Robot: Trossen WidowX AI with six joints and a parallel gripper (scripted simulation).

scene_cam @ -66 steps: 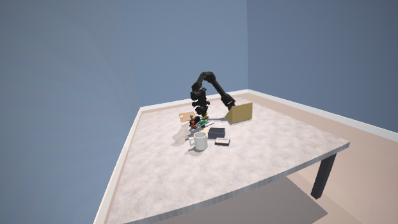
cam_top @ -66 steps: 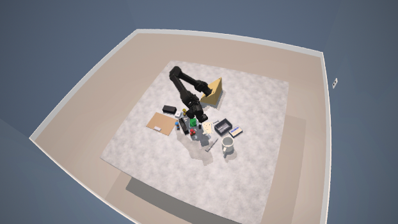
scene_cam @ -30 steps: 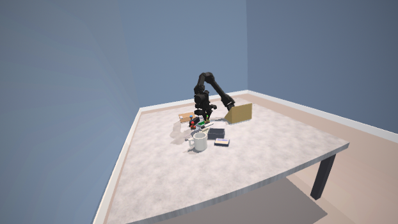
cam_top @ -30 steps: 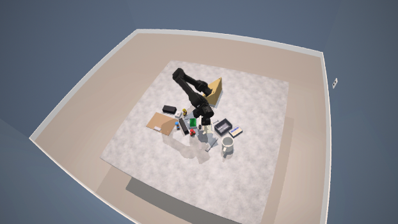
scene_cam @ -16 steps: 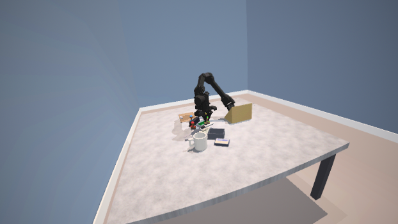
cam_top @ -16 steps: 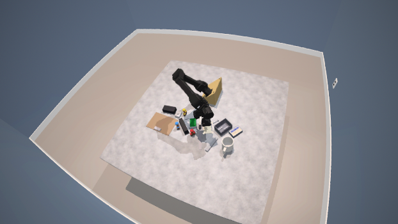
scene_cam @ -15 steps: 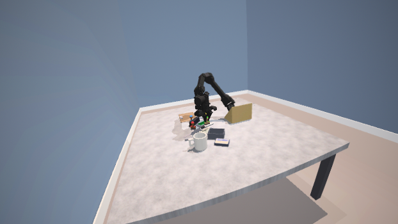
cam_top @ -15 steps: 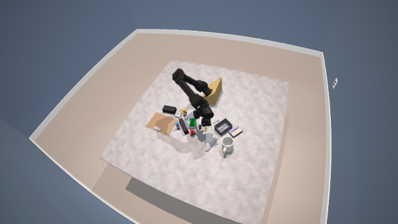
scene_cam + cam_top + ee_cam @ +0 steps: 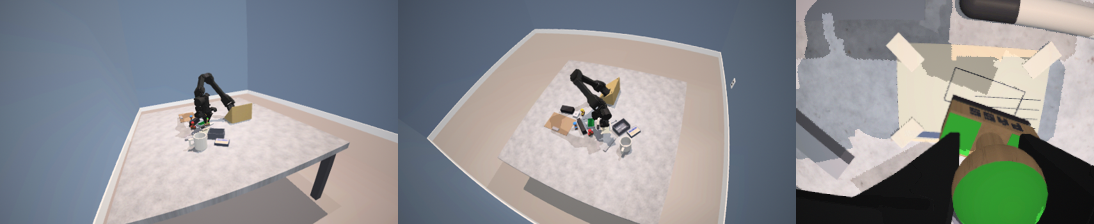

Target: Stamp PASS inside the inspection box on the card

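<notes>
Right now the cream card is 10 mm ahead of my gripper tip and 70 mm below it. Also, from my gripper tip: dark-capped marker: 20 mm behind, 60 mm to the right, 60 mm below; then green stamp: right at my gripper tip; then dark tray: 10 mm behind, 120 mm to the left, 50 mm below.
</notes>
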